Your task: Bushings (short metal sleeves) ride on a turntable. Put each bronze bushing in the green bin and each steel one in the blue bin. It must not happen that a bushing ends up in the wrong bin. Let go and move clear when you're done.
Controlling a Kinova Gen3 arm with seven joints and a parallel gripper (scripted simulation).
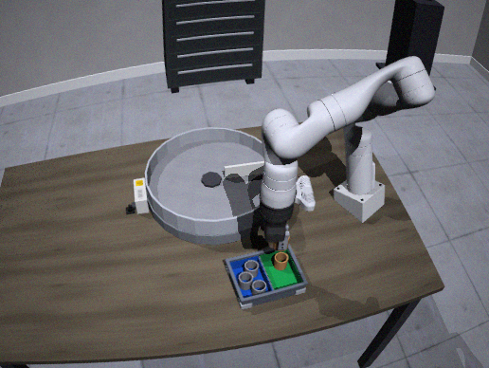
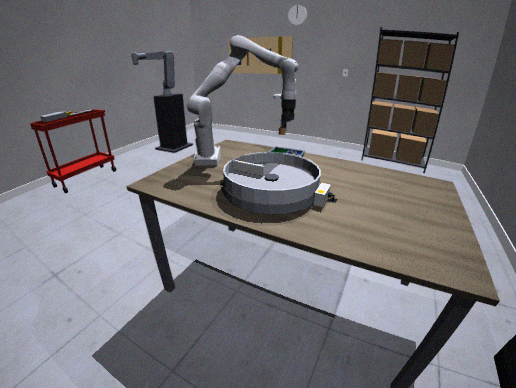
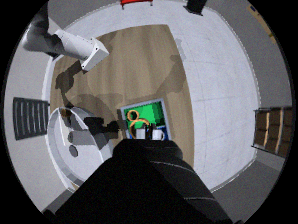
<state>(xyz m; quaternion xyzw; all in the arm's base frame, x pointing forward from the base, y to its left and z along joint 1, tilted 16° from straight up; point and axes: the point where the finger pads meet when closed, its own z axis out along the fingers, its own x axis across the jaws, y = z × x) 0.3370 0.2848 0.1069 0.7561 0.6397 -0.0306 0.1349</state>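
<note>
My gripper is now 16 cm above the two-part bin, 3 cm short of it and 1 cm to the left of it. From my hand the other things lie so: grey turntable (38 cm to the right, 14 cm below, 11 cm ahead).
</note>
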